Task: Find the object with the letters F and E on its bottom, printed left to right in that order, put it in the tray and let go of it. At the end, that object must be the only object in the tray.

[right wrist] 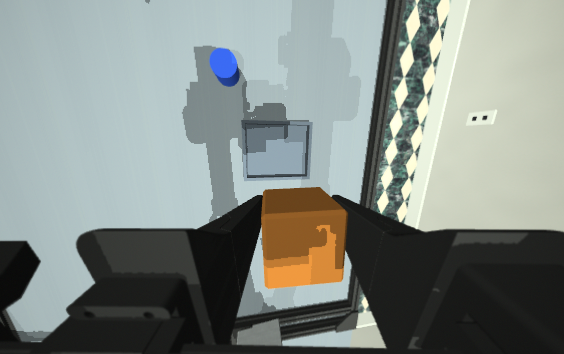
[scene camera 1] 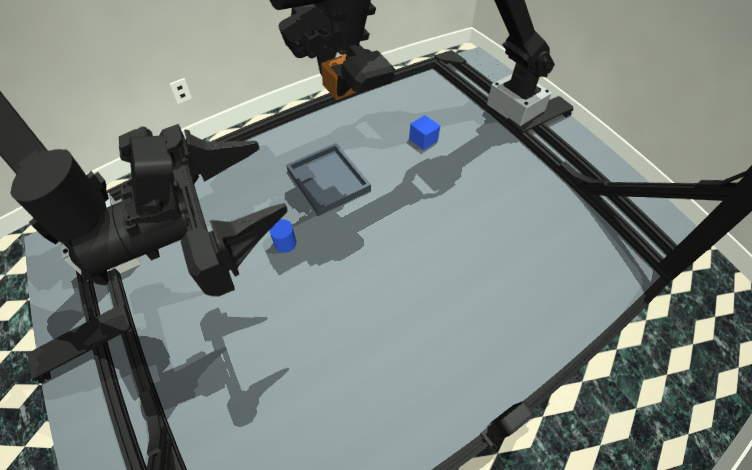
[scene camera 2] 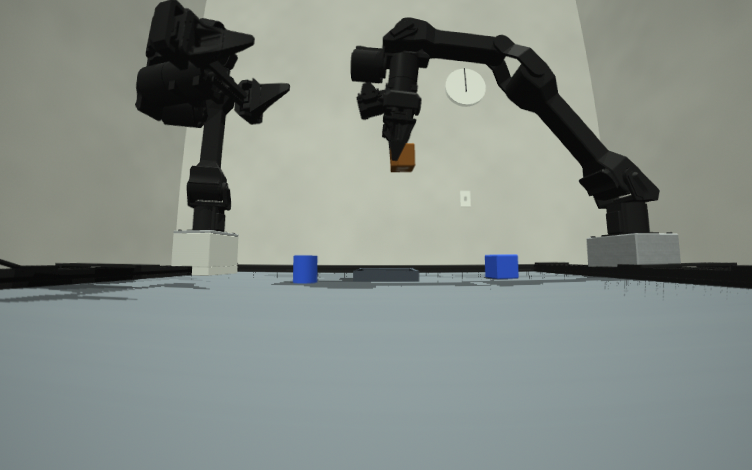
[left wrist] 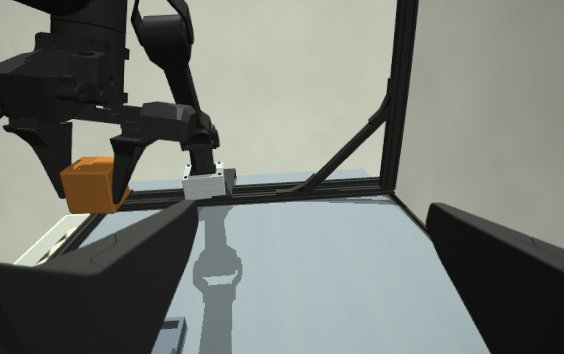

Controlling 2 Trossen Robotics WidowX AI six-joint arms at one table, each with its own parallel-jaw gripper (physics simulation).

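Frame: origin at the left arm's base, x ahead, y left, z up, level; millimetres.
Seen in the pictures: left gripper, fingertip midpoint: [scene camera 1: 271, 174] [scene camera 2: 273, 66] [left wrist: 313, 212]; right gripper, fingertip midpoint: [right wrist: 297, 201] [scene camera 1: 332, 84] [scene camera 2: 393, 163] [left wrist: 90, 200]; left arm's base, origin of the base link: [scene camera 2: 207, 232]; right arm's base, origin of the base link: [scene camera 1: 522, 87] [scene camera 2: 629, 235] [left wrist: 203, 170].
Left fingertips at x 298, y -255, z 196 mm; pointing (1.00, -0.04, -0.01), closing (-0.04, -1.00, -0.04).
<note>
Offsets run from my left fingertips to a thing's middle.
My right gripper [scene camera 1: 340, 78] [scene camera 2: 397, 155] [left wrist: 90, 200] [right wrist: 297, 201] is shut on an orange cube {196 mm left, 170 mm ahead, 59 mm down} [scene camera 1: 331, 80] [scene camera 2: 408, 157] [left wrist: 90, 185] [right wrist: 300, 235], high above the table. The cube's underside shows narrowly in scene camera 2, with faint pale marks too small to read. The grey tray {211 mm left, 136 mm ahead, 286 mm down} [scene camera 1: 346, 198] [scene camera 2: 385, 274] [left wrist: 183, 332] [right wrist: 309, 150] sits lower down on the table; no object shows in it. My left gripper [scene camera 1: 271, 177] [scene camera 2: 271, 63] [left wrist: 313, 212] is open and empty, raised, with its fingers toward the right of scene camera 1.
A blue cylinder {117 mm left, 10 mm ahead, 273 mm down} [scene camera 1: 283, 236] [scene camera 2: 305, 269] [right wrist: 224, 65] stands upright near the tray, to its left in scene camera 2. A blue cube {219 mm left, 360 mm ahead, 273 mm down} [scene camera 1: 424, 133] [scene camera 2: 501, 266] lies to the tray's right. Dark frame rails edge the table.
</note>
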